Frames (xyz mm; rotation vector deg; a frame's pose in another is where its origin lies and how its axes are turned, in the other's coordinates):
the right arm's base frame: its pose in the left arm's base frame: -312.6 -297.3 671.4 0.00 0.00 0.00
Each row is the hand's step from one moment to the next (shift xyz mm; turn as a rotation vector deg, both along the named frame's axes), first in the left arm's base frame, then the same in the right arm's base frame.
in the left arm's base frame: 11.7 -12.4 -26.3 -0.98 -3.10 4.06
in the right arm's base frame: 11.7 -12.4 -26.3 -0.98 -3.10 4.06
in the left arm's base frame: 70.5 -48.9 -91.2 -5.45 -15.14 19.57
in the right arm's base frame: 70.5 -48.9 -91.2 -5.45 -15.14 19.57
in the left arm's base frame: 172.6 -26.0 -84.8 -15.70 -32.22 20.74
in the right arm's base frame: 172.6 -26.0 -84.8 -15.70 -32.22 20.74
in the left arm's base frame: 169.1 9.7 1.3 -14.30 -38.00 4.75
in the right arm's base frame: 169.1 9.7 1.3 -14.30 -38.00 4.75
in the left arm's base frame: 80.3 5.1 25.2 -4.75 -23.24 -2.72
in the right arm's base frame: 80.3 5.1 25.2 -4.75 -23.24 -2.72
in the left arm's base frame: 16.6 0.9 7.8 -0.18 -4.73 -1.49
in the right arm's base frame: 16.6 0.9 7.8 -0.18 -4.73 -1.49
